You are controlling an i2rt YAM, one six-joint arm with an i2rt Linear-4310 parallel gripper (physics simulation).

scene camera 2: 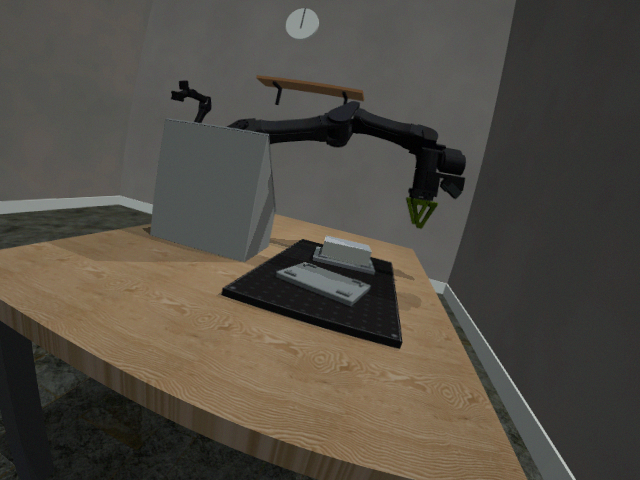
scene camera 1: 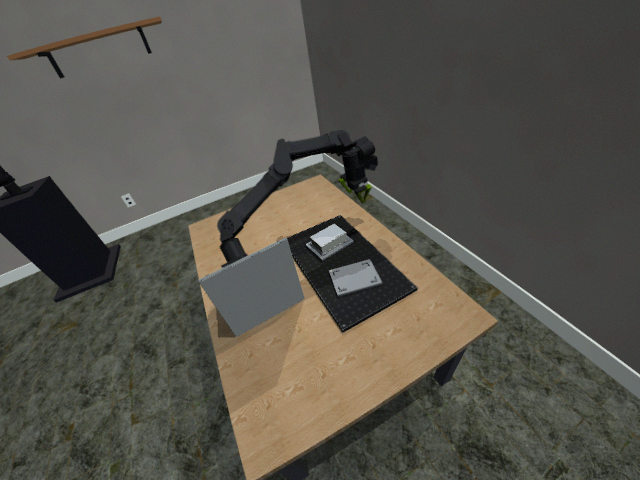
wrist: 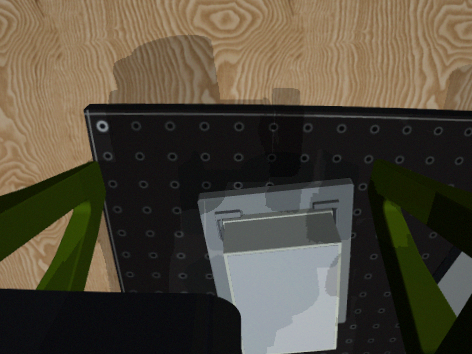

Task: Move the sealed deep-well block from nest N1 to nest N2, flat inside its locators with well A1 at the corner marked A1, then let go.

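Frame: origin at the arm's base, x left, y back, z up, level; metres.
Seen in the pictures: gripper, fingertip midpoint: (scene camera 2: 416,226) (scene camera 1: 356,197) (wrist: 236,175); arm's base, origin of the base link: (scene camera 2: 218,161) (scene camera 1: 239,263).
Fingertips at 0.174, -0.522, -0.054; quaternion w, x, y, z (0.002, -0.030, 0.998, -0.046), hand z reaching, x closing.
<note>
Pixels of each thing's top centre, then the offset from my fingertips to it, as dx, dy, dz. Level surfaces: height alone.
- Nest N2, middle of its top: (scene camera 2: 326,276) (scene camera 1: 354,275) -0.264, +0.173, -0.123
- black perforated board, middle of its top: (wrist: 396,266) (scene camera 2: 334,271) (scene camera 1: 341,260) -0.160, +0.172, -0.140
- wooden table, its level: dz -0.154
The pale, white-topped deep-well block (scene camera 1: 330,235) (scene camera 2: 345,250) (wrist: 285,300) sits on nest N1 (scene camera 1: 347,241) (scene camera 2: 356,266) (wrist: 275,197), a light grey plate. Nest N2 (scene camera 1: 355,277) (scene camera 2: 321,281) (wrist: 459,285), a similar plate with raised corner locators, holds no block; part of it shows at the right edge of the wrist view. My gripper (scene camera 1: 356,192) (scene camera 2: 417,225) (wrist: 236,175) is open, with green fingers pointing down, well above the table and off the block. In the wrist view the block lies low between the spread fingers, its lower left hidden by a dark part. The A1 marks are not readable.
Both nests stand on a black perforated board (scene camera 1: 361,308) (scene camera 2: 310,310) (wrist: 150,210) on the wooden table (scene camera 1: 330,366) (scene camera 2: 206,330) (wrist: 50,60). A tall grey box-like panel (scene camera 1: 253,286) (scene camera 2: 206,186) stands beside the board, near the arm's base. A dark wall rises beyond the table's far long edge.
</note>
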